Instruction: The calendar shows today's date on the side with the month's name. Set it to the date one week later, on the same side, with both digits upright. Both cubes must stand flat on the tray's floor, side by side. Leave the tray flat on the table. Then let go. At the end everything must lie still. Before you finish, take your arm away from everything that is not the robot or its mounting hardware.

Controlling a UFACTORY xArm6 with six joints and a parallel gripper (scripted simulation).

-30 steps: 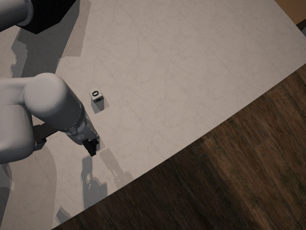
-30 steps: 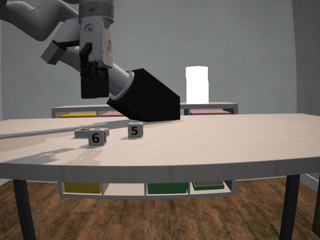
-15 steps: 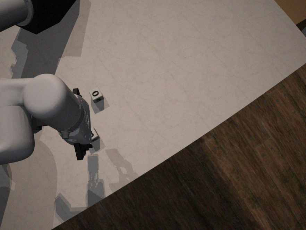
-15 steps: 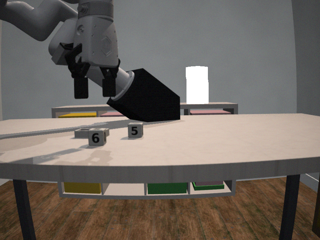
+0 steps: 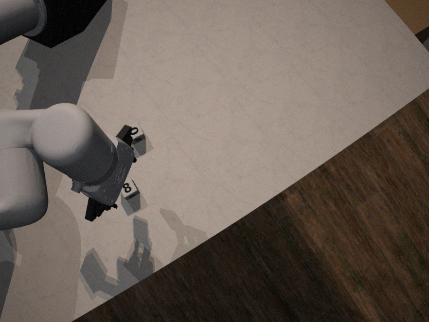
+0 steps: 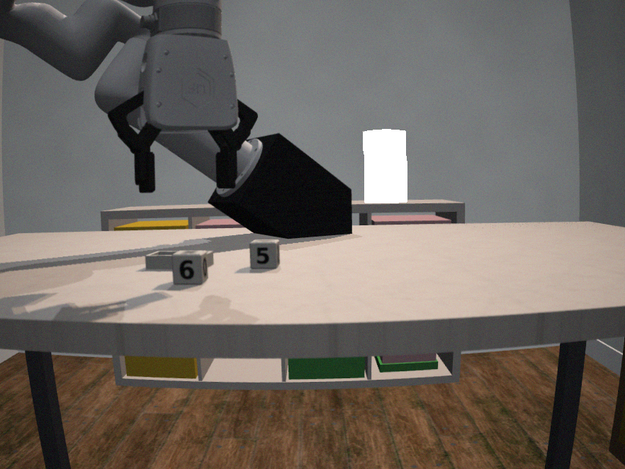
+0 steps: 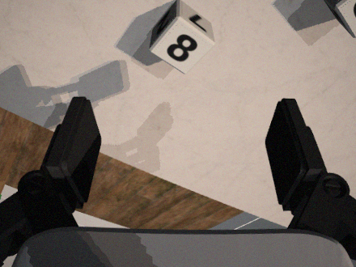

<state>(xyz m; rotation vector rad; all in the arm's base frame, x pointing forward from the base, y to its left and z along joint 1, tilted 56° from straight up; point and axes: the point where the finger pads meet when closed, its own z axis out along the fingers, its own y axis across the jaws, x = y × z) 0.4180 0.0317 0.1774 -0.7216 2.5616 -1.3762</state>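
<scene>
The white cube lies 90 mm below my hand. Also, from my hand: grey tray 120 mm behind, 100 mm below, 10 mm to the right.
</scene>
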